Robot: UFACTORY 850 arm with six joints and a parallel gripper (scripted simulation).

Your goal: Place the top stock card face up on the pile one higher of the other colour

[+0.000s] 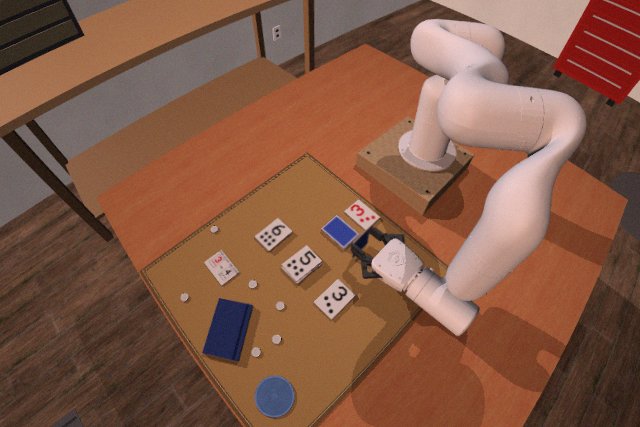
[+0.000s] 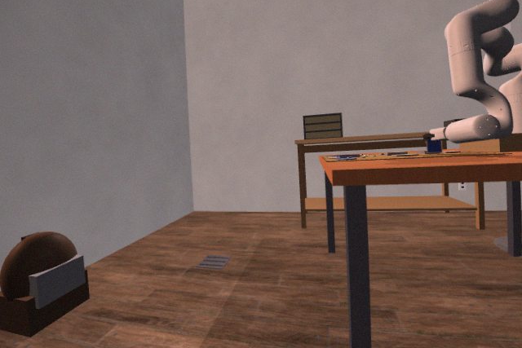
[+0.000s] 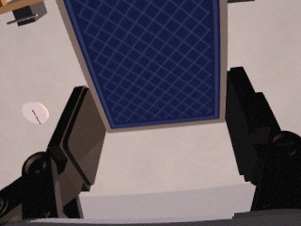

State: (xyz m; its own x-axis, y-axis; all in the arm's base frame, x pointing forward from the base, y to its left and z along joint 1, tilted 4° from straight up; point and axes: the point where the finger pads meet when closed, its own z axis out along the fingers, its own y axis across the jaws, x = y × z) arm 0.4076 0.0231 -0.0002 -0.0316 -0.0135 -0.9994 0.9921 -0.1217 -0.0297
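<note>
Right now my hand is 3 cm above the red 5 card and 1 cm to the left of it. The rest, counted from my hand: red 3 card (10 cm behind, 7 cm to the right, 7 cm below); then black 5 card (13 cm ahead, 11 cm to the right, 6 cm below); then black 3 card (15 cm ahead, 7 cm below, 2 cm to the left).
</note>
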